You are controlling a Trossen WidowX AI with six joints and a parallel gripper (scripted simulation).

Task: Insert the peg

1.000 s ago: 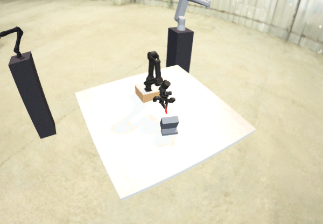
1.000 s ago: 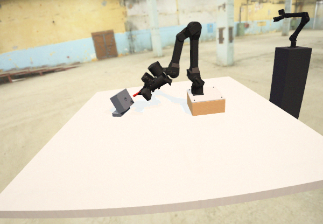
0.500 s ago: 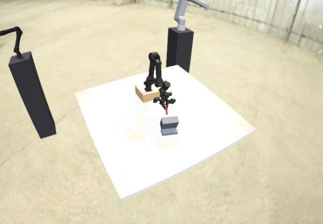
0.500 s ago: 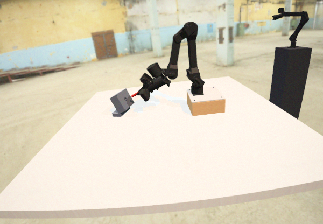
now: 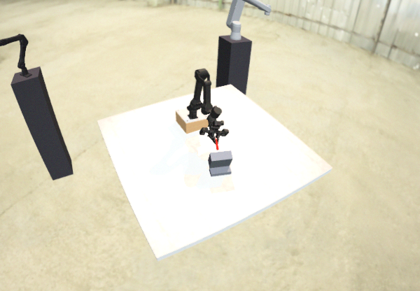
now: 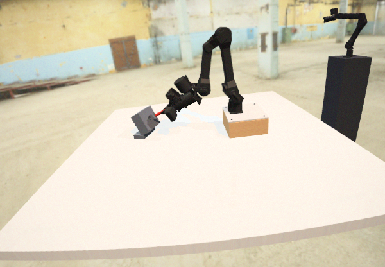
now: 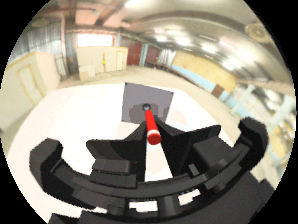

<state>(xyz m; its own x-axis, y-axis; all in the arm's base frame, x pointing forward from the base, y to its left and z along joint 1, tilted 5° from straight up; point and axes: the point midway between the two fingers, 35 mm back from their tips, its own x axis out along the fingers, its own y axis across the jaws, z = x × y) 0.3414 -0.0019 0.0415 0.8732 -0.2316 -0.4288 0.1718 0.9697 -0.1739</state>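
My gripper tip is 100 mm short of the grey sloped panel, 30 mm to the left of it and 40 mm above it. From my gripper tip the other things lie so: thin red peg: 10 mm behind, 10 mm above.
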